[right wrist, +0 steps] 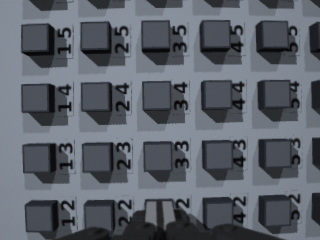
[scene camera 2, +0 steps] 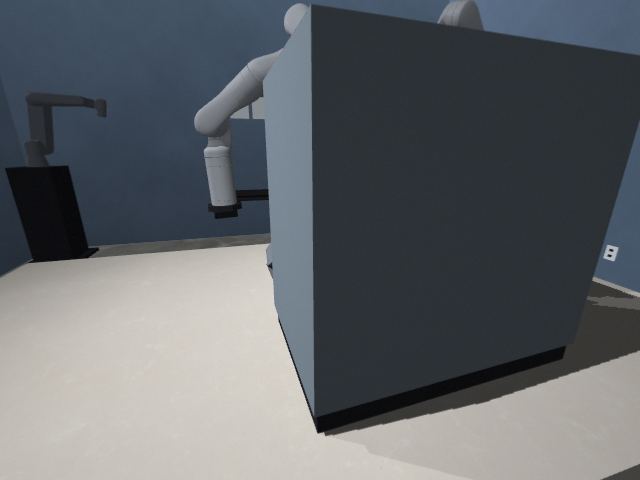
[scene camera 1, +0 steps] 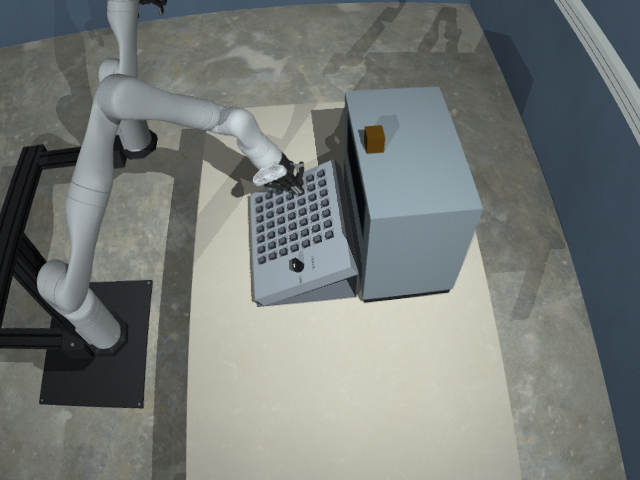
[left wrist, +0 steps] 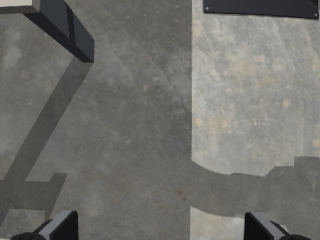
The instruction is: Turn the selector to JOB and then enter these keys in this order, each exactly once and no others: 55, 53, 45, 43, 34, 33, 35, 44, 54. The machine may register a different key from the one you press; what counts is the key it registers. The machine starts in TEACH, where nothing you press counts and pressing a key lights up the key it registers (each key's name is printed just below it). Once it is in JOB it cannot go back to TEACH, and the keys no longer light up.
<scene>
In view: my right gripper (scene camera 1: 299, 190) and a sloped grey key panel (right wrist: 127, 125).
My right gripper also shows in the right wrist view (right wrist: 159, 218).
</scene>
